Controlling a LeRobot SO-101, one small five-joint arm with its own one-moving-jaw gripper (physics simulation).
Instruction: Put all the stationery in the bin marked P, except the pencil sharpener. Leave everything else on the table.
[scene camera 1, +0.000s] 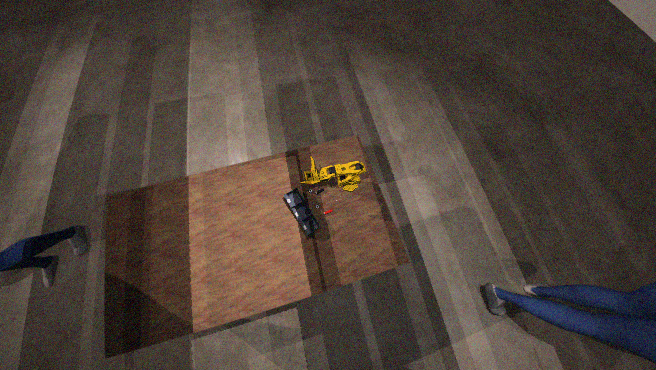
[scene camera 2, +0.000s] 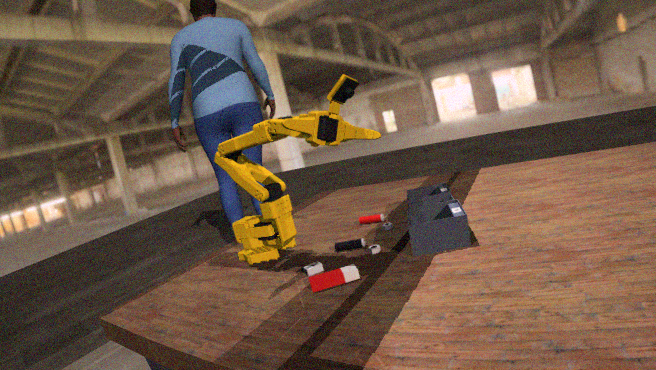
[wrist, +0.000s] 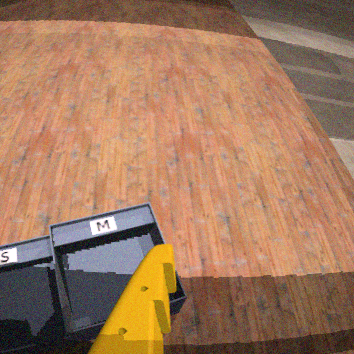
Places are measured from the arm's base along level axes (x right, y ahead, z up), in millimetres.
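Pixels of known places: hand at its tool point: (scene camera 1: 301, 182) (scene camera 2: 377, 135) (wrist: 173, 261); arm's base at its link origin: (scene camera 1: 345, 184) (scene camera 2: 276, 252).
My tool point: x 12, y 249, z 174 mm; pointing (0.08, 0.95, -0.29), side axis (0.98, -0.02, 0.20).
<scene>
Ahead of a thing's pixels: the offset from my tool point to its top centre. Level surfaces: height alone.
My gripper (scene camera 1: 306, 170) (scene camera 2: 377, 134) (wrist: 169, 250) is fully open and empty, high above the table; one notched jaw shows in the wrist view. The three-part dark bin @(dx -106, dy +32, dz -127 mm) (scene camera 1: 301, 212) (scene camera 2: 440, 235) (wrist: 75, 235) stands beyond the small things. Marks M and S are readable in the wrist view; no P is readable. A red-and-white eraser block @(dx +98, dy -65, dz -161 mm) (scene camera 2: 327, 280) lies nearest scene camera 2, beside the silver sharpener @(dx +68, dy -116, dz -163 mm) (scene camera 2: 313, 269). Both seem hidden under the arm in scene camera 1. A black cylinder @(dx -16, dy -92, dz -160 mm) (scene camera 1: 319, 191) (scene camera 2: 350, 244) and a red cylinder @(dx -144, dy -102, dz -160 mm) (scene camera 1: 328, 212) (scene camera 2: 370, 219) lie farther along.
One metal nut @(dx +1, dy -43, dz -165 mm) (scene camera 1: 310, 191) (scene camera 2: 374, 249) lies by the black cylinder, another nut @(dx -100, dy -55, dz -165 mm) (scene camera 1: 317, 206) (scene camera 2: 387, 226) near the red one. The yellow arm's base stands on the wooden table @(dz -174 mm) (scene camera 1: 240, 250) (scene camera 2: 550, 260) (wrist: 200, 125). A person (scene camera 2: 220, 65) stands behind the arm.
</scene>
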